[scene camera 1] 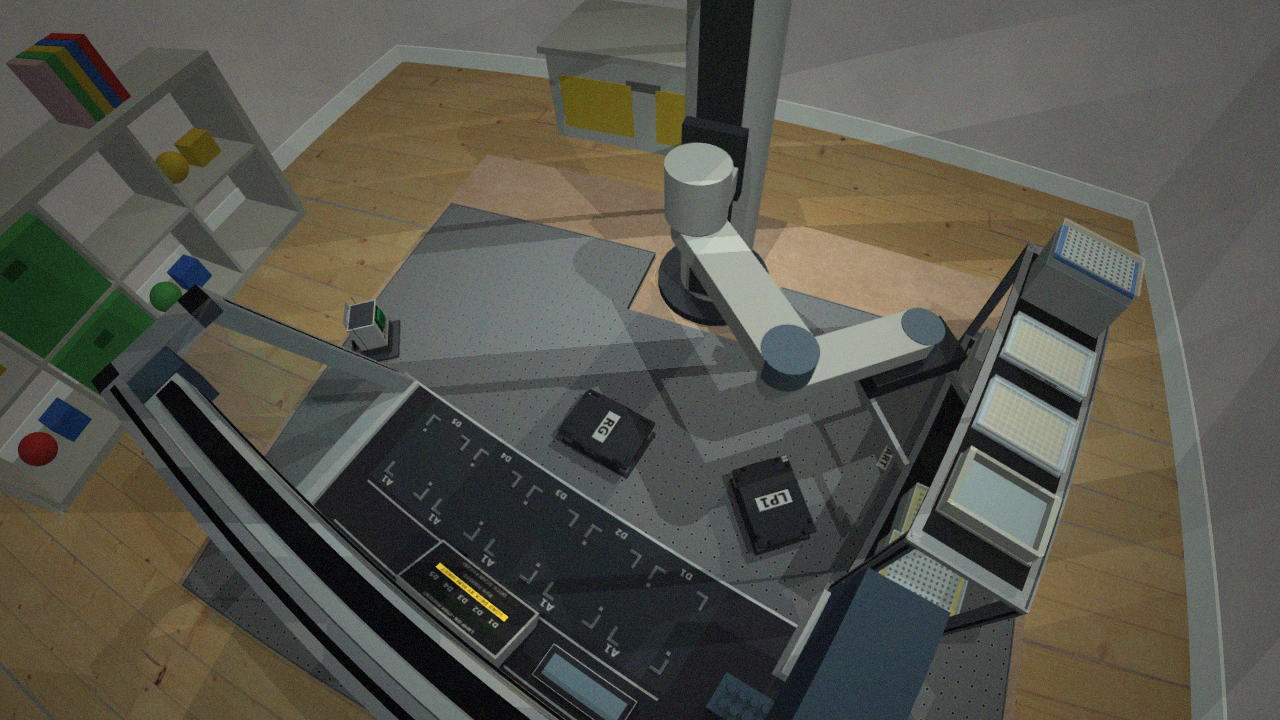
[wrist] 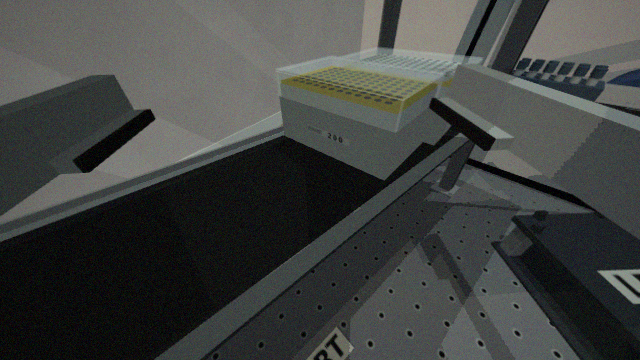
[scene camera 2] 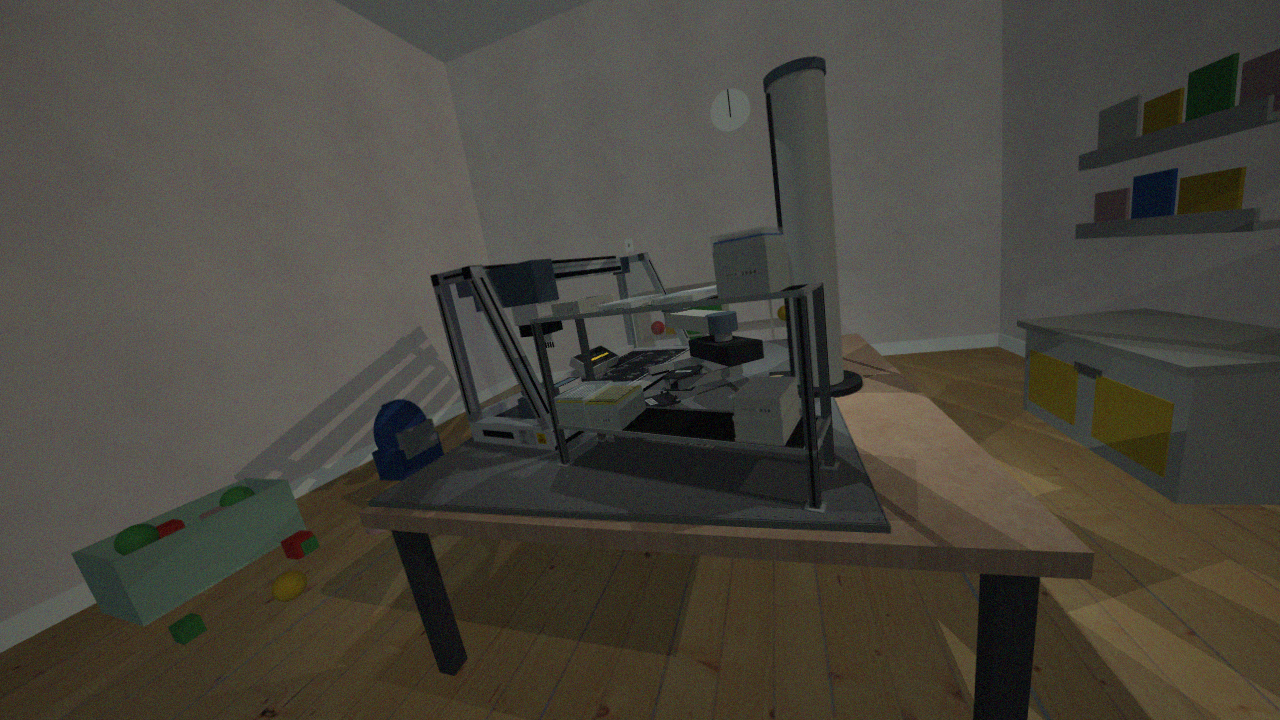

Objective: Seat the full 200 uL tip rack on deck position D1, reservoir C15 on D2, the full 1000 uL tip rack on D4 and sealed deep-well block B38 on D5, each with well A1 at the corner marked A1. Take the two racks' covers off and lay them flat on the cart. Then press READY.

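Note:
My gripper (wrist: 295, 92) is open and empty; in the wrist view its fingers stand wide apart, in front of a covered 200 rack (wrist: 340, 137) (scene camera 2: 595, 413) on the cart's lower shelf. This rack has a yellow top under a clear cover. Another covered rack stands behind it. On the cart (scene camera 1: 971, 575) (wrist: 300, 260), the top shelf carries a blue-rimmed tip rack (scene camera 1: 1074, 291) (scene camera 2: 750, 268), two pale plates (scene camera 1: 1047, 353) (scene camera 1: 1026, 422) and an open reservoir (scene camera 1: 1000, 503). A grey box (scene camera 2: 765, 411) stands on the lower shelf. Plate and reservoir labels are unreadable. Deck (scene camera 1: 501, 501) positions D1 to D5 carry no labware.
Black pads RG (scene camera 1: 606, 431) and LP1 (scene camera 1: 774, 503) lie between arm and deck. A gantry frame (scene camera 1: 313, 344) spans the deck, with a blue module (scene camera 1: 859, 635) near the cart. A status panel (scene camera 1: 471, 591) stands at the deck's front. A small device (scene camera 1: 366, 326) stands on the left.

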